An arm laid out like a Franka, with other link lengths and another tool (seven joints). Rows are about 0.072 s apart.
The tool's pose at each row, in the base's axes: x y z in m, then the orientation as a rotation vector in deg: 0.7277 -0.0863 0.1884 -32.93 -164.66 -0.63; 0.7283 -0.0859 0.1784 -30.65 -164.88 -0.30; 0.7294 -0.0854 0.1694 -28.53 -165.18 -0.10; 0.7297 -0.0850 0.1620 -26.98 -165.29 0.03; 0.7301 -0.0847 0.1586 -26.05 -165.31 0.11; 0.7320 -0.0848 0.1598 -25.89 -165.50 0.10; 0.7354 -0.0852 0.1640 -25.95 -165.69 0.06; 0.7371 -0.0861 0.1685 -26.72 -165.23 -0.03; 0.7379 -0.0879 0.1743 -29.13 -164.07 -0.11; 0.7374 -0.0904 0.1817 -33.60 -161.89 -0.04; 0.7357 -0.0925 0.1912 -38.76 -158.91 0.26; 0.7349 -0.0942 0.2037 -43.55 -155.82 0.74; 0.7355 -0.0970 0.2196 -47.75 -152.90 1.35; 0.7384 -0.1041 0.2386 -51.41 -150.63 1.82; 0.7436 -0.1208 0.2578 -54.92 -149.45 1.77
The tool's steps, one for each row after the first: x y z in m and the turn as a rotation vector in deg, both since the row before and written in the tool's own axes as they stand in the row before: -0.0025 0.0009 0.0097 0.42 0.14 -1.52; -0.0027 0.0012 0.0086 0.30 0.03 -1.43; -0.0017 0.0007 0.0072 0.22 0.11 -1.04; -0.0010 0.0005 0.0032 0.14 0.11 -0.62; -0.0015 0.0004 -0.0016 -0.02 -0.16 -0.13; -0.0024 0.0005 -0.0048 -0.06 -0.19 0.02; -0.0009 -0.0005 -0.0048 -0.07 0.35 0.56; 0.0000 -0.0017 -0.0059 -0.13 0.77 1.73; 0.0013 -0.0028 -0.0072 -0.10 1.34 3.27; 0.0030 -0.0031 -0.0089 0.07 1.80 3.92; 0.0033 -0.0027 -0.0119 0.23 1.79 3.77; 0.0028 -0.0036 -0.0155 0.33 1.60 3.42; -0.0001 -0.0065 -0.0194 0.15 1.05 2.96; -0.0074 -0.0129 -0.0213 -0.49 0.14 2.57
